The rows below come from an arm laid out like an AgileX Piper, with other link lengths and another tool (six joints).
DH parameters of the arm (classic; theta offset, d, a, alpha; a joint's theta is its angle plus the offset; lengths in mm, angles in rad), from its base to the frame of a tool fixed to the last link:
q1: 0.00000 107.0 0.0 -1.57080
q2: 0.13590 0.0 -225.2 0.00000
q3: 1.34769 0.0 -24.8 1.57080
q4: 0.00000 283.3 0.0 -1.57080
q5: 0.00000 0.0 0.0 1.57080
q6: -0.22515 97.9 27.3 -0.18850
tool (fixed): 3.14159 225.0 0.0 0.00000
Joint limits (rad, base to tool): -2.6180..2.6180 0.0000..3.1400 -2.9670..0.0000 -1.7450..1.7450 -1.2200..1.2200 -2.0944..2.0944
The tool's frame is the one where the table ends.
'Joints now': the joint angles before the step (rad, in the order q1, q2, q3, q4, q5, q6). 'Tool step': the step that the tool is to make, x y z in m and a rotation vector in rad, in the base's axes. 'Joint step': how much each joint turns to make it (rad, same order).
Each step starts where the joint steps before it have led.
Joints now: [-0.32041 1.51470 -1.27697 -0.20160 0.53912 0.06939]
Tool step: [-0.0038 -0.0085 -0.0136 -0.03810 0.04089 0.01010]
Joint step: [0.00012 0.02622 0.00004 -0.04677 0.00013 -0.00378]
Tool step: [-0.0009 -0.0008 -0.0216 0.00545 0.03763 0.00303]
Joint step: [-0.00024 0.04392 0.00006 -0.00686 -0.00680 -0.00038]
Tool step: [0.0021 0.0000 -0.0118 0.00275 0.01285 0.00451]
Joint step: [0.00026 0.02866 -0.00003 -0.00286 -0.01602 0.00055]
